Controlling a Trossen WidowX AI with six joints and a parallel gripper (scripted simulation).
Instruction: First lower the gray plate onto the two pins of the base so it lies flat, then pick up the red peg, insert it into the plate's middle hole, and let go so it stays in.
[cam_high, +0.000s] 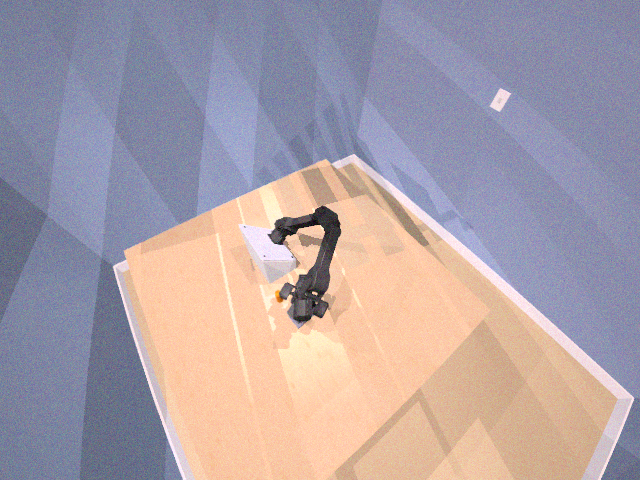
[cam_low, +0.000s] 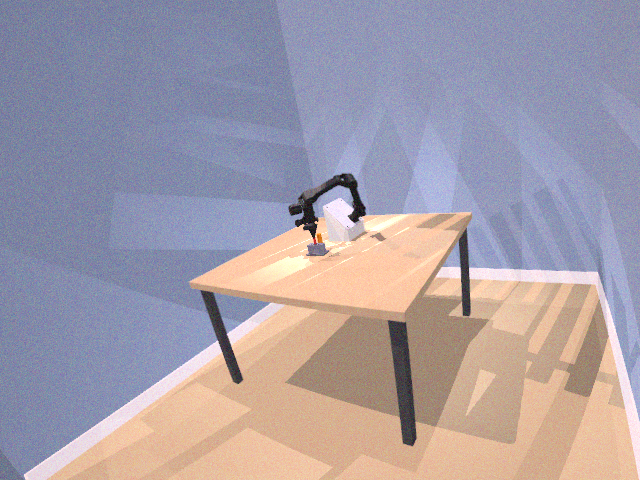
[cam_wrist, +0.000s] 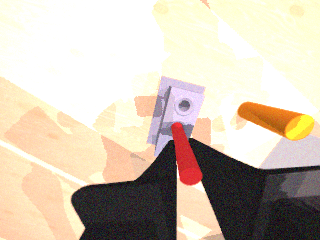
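My gripper tip is right at the red peg. Also, from my gripper tip: gray plate 5 cm below; orange cylinder 11 cm behind, 6 cm to the right, 6 cm below; gray base 9 cm below.
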